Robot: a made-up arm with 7 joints. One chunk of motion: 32 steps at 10 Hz.
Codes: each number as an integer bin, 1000 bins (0 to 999) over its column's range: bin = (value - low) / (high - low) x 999, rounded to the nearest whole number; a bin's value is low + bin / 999 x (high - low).
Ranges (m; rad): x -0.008..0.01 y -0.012..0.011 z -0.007..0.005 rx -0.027..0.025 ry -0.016..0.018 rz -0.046..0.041
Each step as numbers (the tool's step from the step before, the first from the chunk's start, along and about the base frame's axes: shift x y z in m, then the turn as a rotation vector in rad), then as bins.
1 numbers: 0.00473 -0.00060 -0.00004 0.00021 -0.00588 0.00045
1 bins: 707 495 579 523 297 533
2 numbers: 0.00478 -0.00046 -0.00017 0.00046 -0.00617 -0.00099
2 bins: 709 501 569 528 289 517
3 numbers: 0.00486 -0.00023 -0.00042 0.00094 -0.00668 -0.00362
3 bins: 714 511 548 537 274 487
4 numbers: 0.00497 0.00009 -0.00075 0.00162 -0.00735 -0.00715
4 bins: 720 525 520 550 254 446
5 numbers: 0.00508 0.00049 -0.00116 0.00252 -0.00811 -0.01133
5 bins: 726 543 486 567 232 398
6 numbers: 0.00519 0.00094 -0.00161 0.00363 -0.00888 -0.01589
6 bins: 732 562 449 588 209 346
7 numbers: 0.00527 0.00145 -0.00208 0.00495 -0.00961 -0.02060
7 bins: 736 584 410 614 188 292
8 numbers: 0.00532 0.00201 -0.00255 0.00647 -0.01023 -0.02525
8 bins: 739 609 370 643 170 238
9 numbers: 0.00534 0.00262 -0.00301 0.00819 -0.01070 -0.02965
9 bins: 740 635 332 676 156 188
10 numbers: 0.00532 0.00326 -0.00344 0.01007 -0.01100 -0.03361
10 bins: 739 663 296 712 147 142
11 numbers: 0.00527 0.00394 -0.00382 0.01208 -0.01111 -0.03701
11 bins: 736 692 265 751 144 103
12 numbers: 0.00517 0.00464 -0.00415 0.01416 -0.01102 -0.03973
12 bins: 731 723 237 791 146 72
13 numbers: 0.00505 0.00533 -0.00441 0.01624 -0.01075 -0.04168
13 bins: 724 753 216 831 154 50
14 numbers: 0.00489 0.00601 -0.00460 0.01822 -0.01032 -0.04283
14 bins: 715 782 200 869 167 36
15 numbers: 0.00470 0.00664 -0.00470 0.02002 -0.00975 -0.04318
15 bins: 705 810 191 903 184 32
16 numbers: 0.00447 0.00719 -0.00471 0.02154 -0.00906 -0.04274
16 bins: 692 834 191 933 204 37
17 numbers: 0.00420 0.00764 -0.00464 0.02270 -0.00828 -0.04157
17 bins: 677 853 196 955 227 51
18 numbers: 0.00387 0.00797 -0.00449 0.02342 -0.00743 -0.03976
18 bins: 659 867 209 969 252 72
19 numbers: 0.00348 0.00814 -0.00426 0.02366 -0.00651 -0.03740
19 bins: 637 875 228 973 279 99
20 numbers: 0.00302 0.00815 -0.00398 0.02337 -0.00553 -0.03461
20 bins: 612 875 251 968 308 131
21 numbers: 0.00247 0.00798 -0.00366 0.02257 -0.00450 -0.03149
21 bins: 581 868 278 952 338 167
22 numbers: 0.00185 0.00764 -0.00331 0.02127 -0.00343 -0.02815
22 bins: 547 853 307 927 369 205
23 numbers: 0.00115 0.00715 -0.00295 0.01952 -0.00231 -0.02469
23 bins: 508 832 337 894 402 245
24 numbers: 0.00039 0.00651 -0.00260 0.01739 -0.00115 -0.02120
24 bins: 466 804 366 853 436 285
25 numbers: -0.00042 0.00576 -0.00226 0.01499 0.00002 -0.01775
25 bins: 421 771 395 807 471 324
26 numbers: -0.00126 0.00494 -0.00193 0.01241 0.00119 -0.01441
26 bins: 374 736 422 757 505 363
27 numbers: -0.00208 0.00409 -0.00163 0.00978 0.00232 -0.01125
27 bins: 329 699 447 707 538 399
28 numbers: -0.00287 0.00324 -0.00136 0.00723 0.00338 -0.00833
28 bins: 285 662 470 658 569 433
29 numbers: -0.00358 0.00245 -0.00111 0.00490 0.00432 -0.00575
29 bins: 245 628 490 613 597 462
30 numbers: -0.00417 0.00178 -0.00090 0.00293 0.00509 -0.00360
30 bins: 213 599 508 575 620 487
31 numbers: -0.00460 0.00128 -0.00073 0.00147 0.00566 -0.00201
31 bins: 189 577 522 547 636 505
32 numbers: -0.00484 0.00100 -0.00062 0.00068 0.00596 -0.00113
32 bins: 175 565 531 532 645 515
